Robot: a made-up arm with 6 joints.
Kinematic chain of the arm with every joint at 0, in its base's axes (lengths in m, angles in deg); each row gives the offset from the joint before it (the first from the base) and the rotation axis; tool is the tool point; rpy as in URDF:
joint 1: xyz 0 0 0.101 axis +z
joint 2: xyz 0 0 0 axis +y
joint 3: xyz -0.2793 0 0.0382 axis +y
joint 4: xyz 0.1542 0 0.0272 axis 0.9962 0 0.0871
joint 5: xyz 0 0 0 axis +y
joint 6: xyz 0.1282 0 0.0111 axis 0.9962 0 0.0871
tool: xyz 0 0 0 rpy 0 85 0
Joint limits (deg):
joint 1: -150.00..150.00
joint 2: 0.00..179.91
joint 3: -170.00..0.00
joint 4: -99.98..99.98
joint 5: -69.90..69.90
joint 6: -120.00..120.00
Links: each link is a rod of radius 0.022 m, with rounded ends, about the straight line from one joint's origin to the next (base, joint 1, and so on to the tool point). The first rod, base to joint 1, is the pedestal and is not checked.
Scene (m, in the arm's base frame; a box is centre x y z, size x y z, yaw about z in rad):
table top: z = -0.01
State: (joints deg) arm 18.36 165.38 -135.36 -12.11 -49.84 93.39
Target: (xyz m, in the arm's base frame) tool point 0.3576 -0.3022 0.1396
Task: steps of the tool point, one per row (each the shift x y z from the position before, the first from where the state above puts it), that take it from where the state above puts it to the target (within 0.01 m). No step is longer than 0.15 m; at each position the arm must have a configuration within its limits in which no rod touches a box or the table.
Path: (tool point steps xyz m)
1: 0.0246 -0.1404 0.0030
2: -0.0204 -0.1387 0.0021
3: -0.0616 -0.1217 0.0012
4: -0.0938 -0.0920 0.0004

